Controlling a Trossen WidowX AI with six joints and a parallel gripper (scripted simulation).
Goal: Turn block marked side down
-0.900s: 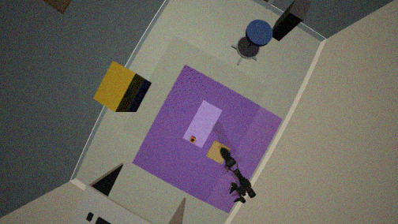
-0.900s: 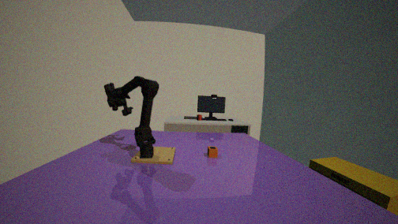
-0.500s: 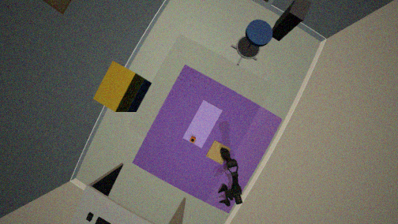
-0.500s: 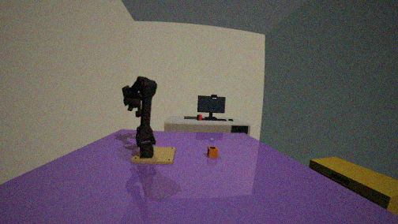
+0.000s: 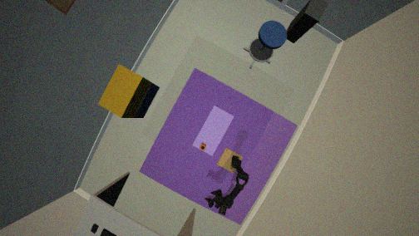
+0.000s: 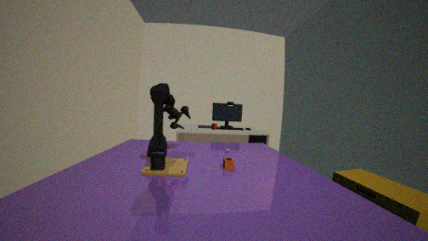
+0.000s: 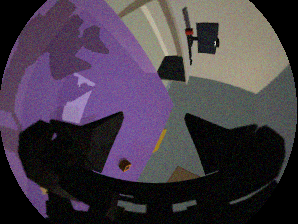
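My gripper tip is now 180 mm short of the block, 390 mm to the left of it and 160 mm above it.
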